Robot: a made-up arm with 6 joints.
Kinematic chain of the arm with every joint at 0, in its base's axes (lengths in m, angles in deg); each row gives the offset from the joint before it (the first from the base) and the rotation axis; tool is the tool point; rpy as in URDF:
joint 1: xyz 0 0 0.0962 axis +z
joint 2: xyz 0 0 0 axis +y
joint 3: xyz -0.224 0 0.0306 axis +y
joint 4: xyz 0.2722 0 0.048 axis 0.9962 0 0.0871
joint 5: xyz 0 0 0 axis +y
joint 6: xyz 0.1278 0 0.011 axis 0.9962 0 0.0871
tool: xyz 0 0 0 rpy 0 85 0
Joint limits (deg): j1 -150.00..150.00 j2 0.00..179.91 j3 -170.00..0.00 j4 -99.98..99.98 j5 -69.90..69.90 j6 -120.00..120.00
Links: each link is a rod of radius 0.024 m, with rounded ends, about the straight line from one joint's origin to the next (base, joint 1, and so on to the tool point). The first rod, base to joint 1, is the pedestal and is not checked.
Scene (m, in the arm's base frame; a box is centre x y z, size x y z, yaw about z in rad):
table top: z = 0
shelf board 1: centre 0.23 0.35 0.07 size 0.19 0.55 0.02 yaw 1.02
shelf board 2: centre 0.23 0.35 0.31 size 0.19 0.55 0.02 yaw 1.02
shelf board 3: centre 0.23 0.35 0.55 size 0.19 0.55 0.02 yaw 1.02
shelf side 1: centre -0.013 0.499 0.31 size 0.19 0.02 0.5 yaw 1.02
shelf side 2: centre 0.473 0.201 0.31 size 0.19 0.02 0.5 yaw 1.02
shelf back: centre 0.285 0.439 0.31 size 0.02 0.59 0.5 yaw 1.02
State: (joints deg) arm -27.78 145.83 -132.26 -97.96 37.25 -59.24
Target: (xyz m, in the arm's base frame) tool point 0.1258 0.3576 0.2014
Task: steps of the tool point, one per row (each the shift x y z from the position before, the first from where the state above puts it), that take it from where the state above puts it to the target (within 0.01 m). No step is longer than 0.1 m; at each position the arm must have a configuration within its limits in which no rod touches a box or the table.
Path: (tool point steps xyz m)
1: 0.0103 0.0659 0.0111
2: -0.0067 0.0690 0.0065
3: -0.0227 0.0677 0.0011
4: -0.0366 0.0621 -0.0054
5: -0.0471 0.0531 -0.0126
6: -0.0536 0.0419 -0.0201
7: 0.0015 0.0736 0.0130
8: -0.0187 0.0774 0.0119
9: -0.0402 0.0743 0.0098
10: -0.0609 0.0641 0.0071
11: -0.0775 0.0474 0.0041

